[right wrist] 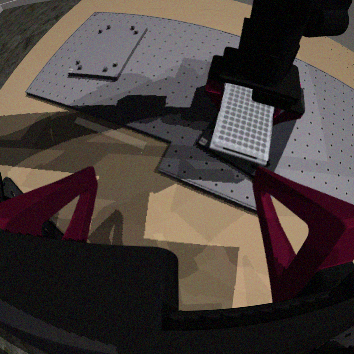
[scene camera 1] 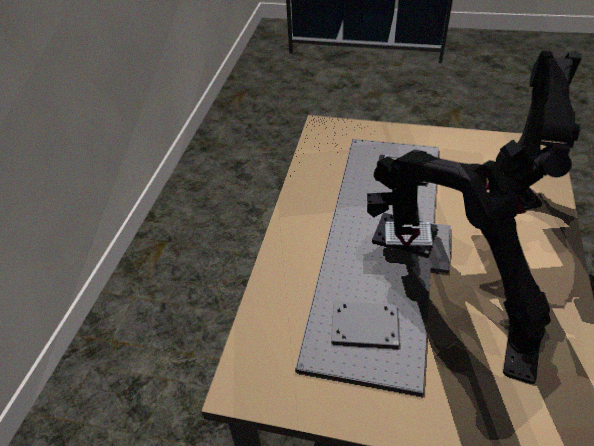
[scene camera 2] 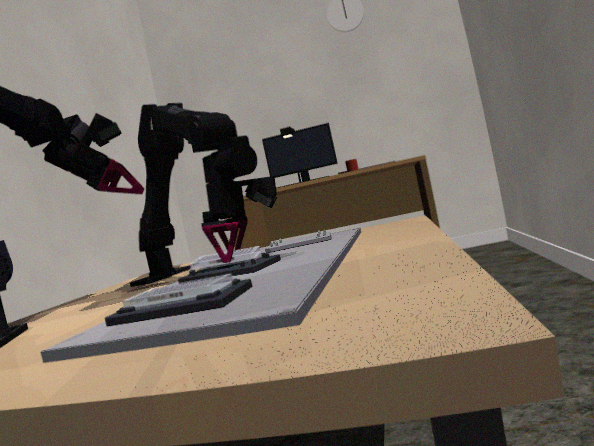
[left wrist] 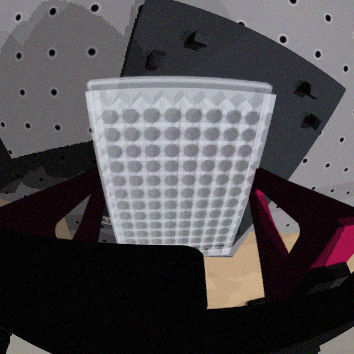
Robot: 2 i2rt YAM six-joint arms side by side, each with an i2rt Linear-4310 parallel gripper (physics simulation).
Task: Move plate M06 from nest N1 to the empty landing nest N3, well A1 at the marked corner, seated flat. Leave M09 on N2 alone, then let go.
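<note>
A clear-white well plate, taken as M06 (label unreadable) (scene camera 1: 391,236) (scene camera 2: 200,261) (left wrist: 172,150) (right wrist: 242,125), is held by my left gripper (scene camera 1: 407,239) (scene camera 2: 232,254) (left wrist: 176,173), which is shut on its sides. It is over the middle dark nest (scene camera 1: 379,237) (scene camera 2: 265,263) (left wrist: 230,65), turned relative to it; the gap below is hard to judge. The pale grey landing nest N3 (scene camera 1: 365,325) (scene camera 2: 300,243) (right wrist: 107,52) is empty, with corner pins. Another plate (scene camera 2: 175,295) sits in a dark nest (scene camera 2: 170,314). My right gripper (right wrist: 174,175) is open and empty, away from the plates.
A perforated grey board (scene camera 1: 320,345) (scene camera 2: 320,280) carries the nests on the wooden table (scene camera 1: 265,320). A small grey side piece (scene camera 1: 442,250) adjoins it. The left arm crosses over the board in scene camera 1. A desk with a monitor (scene camera 2: 300,150) stands in the background.
</note>
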